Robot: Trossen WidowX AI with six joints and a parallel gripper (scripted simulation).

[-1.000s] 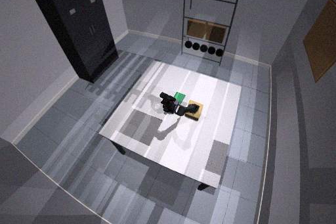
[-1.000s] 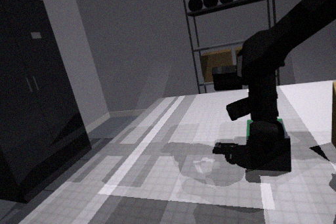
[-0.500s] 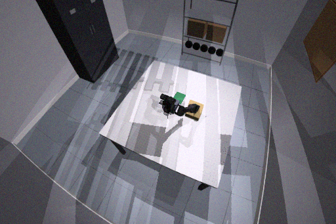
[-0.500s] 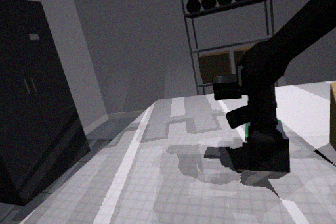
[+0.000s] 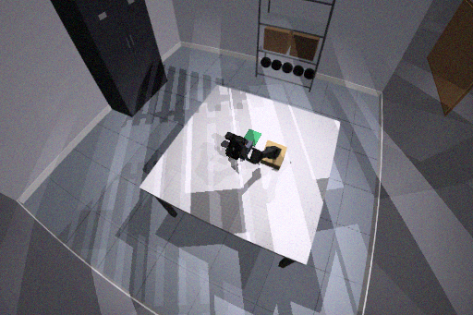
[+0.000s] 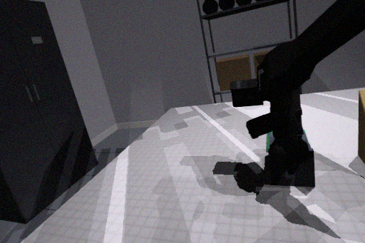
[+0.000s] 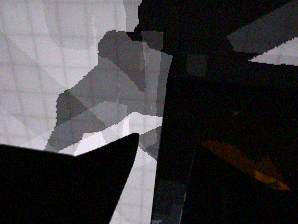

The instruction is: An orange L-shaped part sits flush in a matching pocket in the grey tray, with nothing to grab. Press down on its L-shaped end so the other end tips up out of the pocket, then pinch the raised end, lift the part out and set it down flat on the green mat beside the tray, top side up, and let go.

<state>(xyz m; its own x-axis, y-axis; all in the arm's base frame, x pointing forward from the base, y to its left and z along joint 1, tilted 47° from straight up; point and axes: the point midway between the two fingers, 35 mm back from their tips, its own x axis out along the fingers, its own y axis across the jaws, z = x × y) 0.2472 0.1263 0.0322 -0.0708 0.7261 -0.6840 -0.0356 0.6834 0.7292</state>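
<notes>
Right now the orange L-shaped part is 50 mm to the right of my gripper tip. Round my gripper tip: green mat 230 mm to the right, 60 mm below, 10 mm ahead.
</notes>
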